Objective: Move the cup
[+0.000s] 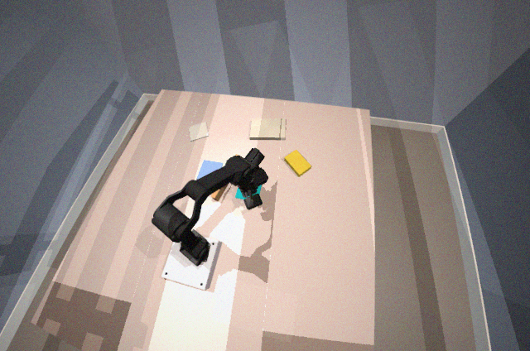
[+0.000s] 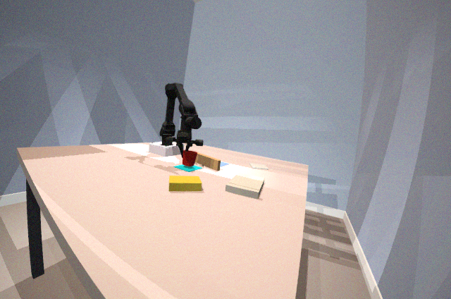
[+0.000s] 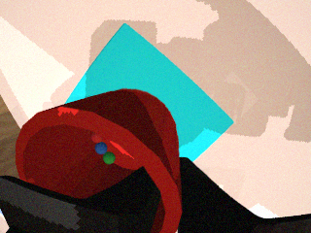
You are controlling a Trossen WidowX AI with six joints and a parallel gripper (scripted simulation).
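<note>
The blue marble is 3 cm ahead of my gripper tip, 3 cm to the left of it and 2 cm below it. From my gripper tip the other things lie so: red cup (3 cm ahead, 1 cm to the left); wooden bar (6 cm ahead, 12 cm to the left, 3 cm below); cyan pad (3 cm ahead, 1 cm to the left, 6 cm below).
</note>
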